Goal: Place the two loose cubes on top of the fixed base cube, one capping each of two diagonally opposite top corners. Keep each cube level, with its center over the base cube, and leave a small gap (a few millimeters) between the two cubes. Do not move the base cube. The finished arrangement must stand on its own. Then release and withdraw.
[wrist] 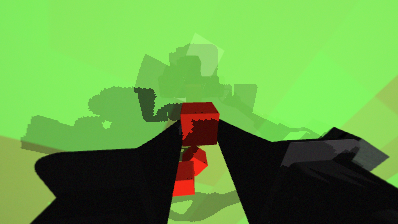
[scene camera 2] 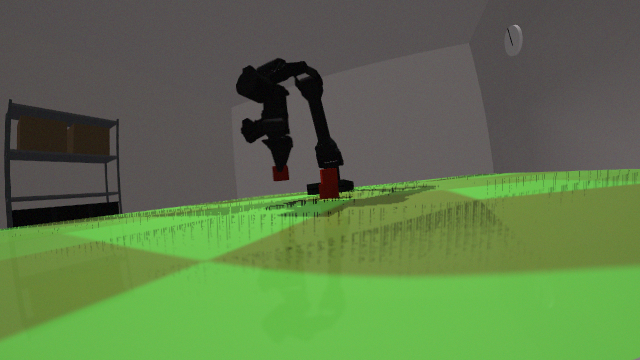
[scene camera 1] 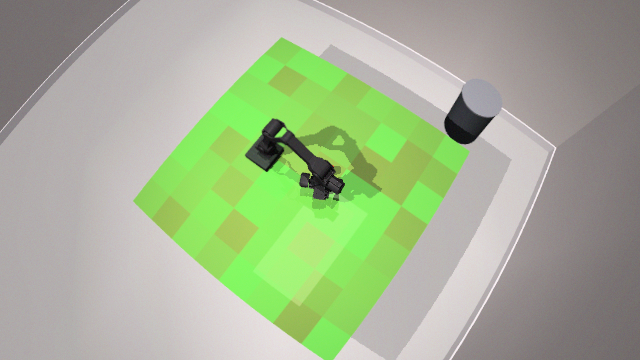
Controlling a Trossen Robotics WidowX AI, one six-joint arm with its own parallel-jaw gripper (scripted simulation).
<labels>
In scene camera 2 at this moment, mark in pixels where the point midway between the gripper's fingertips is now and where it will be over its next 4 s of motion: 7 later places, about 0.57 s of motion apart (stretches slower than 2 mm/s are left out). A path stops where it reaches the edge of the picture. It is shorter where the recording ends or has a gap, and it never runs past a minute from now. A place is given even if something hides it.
My gripper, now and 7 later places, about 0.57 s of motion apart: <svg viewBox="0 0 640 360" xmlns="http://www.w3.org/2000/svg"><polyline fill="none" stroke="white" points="281,172 280,151 294,148 312,149 322,151 324,162 324,168 325,174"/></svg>
</labels>
